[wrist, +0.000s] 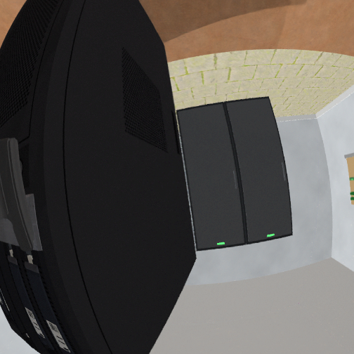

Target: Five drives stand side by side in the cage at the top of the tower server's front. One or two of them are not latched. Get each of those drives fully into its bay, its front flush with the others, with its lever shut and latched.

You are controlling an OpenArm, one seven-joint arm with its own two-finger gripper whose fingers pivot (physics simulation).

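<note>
The black tower server (120, 215) fills the left half of the wrist view, its side panel towards the camera and its front strongly foreshortened at the left edge. Two dark drives with white labels, one nearer the side panel (44, 300) and one beside it (22, 291), show at the lower left below the grey strip (35, 222). The other drives are cut off or too foreshortened to judge, and no swung-out lever can be made out. One dark grey finger of my gripper (15, 200) shows at the left edge, in front of the tower's front. My gripper is open; its other finger is out of view.
Two dark cabinets, one nearer the tower (212, 180) and one to its right (262, 170), stand behind the tower with green lights. A pale brick wall (240, 80) is above them. Part of a tan object with green marks (351, 172) shows at the right edge.
</note>
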